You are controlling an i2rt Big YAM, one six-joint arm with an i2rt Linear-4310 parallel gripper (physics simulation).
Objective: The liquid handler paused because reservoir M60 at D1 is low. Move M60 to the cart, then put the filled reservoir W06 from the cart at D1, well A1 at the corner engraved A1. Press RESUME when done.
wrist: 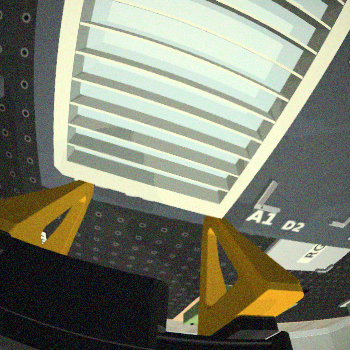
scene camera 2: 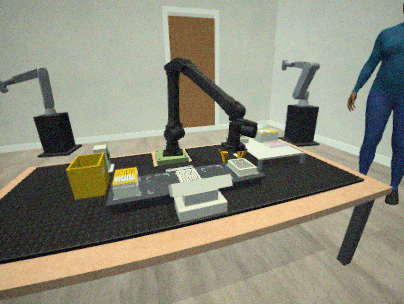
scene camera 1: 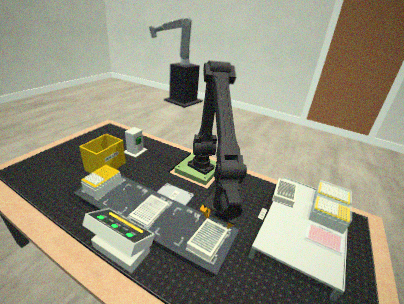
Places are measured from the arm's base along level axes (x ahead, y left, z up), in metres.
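Pixels of known places: gripper, fingertip midpoint: point(wrist: 151, 199) point(scene camera 1: 217, 223); arm's base, origin of the base link: point(scene camera 2: 173, 153) point(scene camera 1: 200, 166).
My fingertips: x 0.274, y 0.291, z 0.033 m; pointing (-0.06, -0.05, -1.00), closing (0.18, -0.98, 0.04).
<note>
Ahead of a thing's pixels: the offset from my fingertips to its top centre. "pt": to the spot under its first point. Level surfaces: height alone.
The slatted white reservoir {dz +0.035, dx +0.090, dy +0.021 m} point(scene camera 1: 208, 240) point(scene camera 2: 243, 167) point(wrist: 62, 100) sits at the right end of the dark deck {dz -0.001 m} point(scene camera 1: 172, 241) point(wrist: 305, 160); its channels look pale, and its own label does not show. "A1" and "D2" are engraved beside it. My gripper point(scene camera 1: 218, 218) point(scene camera 2: 232, 156) point(wrist: 151, 199) is open and empty, its fingertips at the near short edge of that reservoir in the wrist view. Another slatted reservoir {dz +0.042, dx -0.310, dy +0.135 m} point(scene camera 1: 286, 191) stands at the back left corner of the white cart {dz +0.017, dx -0.225, dy +0.259 m} point(scene camera 1: 295, 240) point(scene camera 2: 280, 152), its label unreadable. The control panel {pt dz +0.076, dx +0.278, dy -0.187 m} point(scene camera 1: 117, 226) point(scene camera 2: 200, 192) has several green buttons.
On the cart are yellow-topped tip racks {dz +0.081, dx -0.287, dy +0.319 m} point(scene camera 1: 331, 212) and a pink plate {dz +0.025, dx -0.180, dy +0.332 m} point(scene camera 1: 325, 236). On the deck are a white well plate {dz +0.013, dx +0.125, dy -0.221 m} point(scene camera 1: 149, 210) point(scene camera 2: 187, 175) and a tip rack {dz +0.063, dx +0.168, dy -0.466 m} point(scene camera 1: 101, 181) point(scene camera 2: 125, 181). A yellow waste bin {dz +0.085, dx +0.050, dy -0.650 m} point(scene camera 1: 102, 156) point(scene camera 2: 87, 177) and white device {dz +0.080, dx -0.146, dy -0.664 m} point(scene camera 1: 134, 140) stand at the left.
</note>
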